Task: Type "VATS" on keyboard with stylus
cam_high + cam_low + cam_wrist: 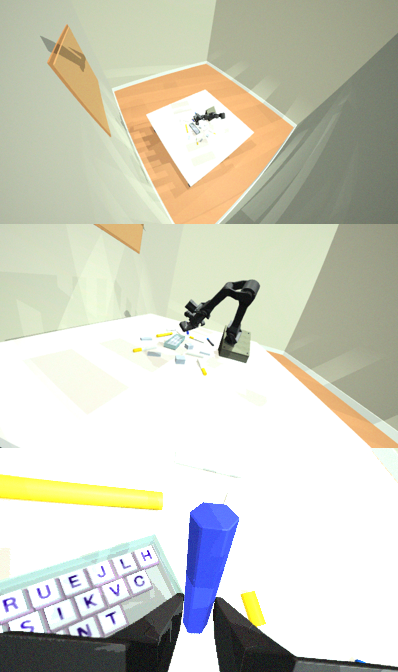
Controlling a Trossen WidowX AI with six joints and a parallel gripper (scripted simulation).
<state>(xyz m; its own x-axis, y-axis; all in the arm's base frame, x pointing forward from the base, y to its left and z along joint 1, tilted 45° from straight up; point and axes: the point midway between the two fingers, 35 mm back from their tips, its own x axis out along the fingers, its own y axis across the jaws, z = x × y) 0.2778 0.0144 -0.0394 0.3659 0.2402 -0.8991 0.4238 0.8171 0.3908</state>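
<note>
Right now my gripper tip is 10 cm to the right of the keyboard, 6 cm above it and 3 cm short of it. From my gripper tip the other things lie so: blue stylus 1 cm below, 1 cm behind; yellow bar 14 cm ahead, 6 cm below, 4 cm to the left; dark pen 16 cm behind, 14 cm to the right, 7 cm below.
</note>
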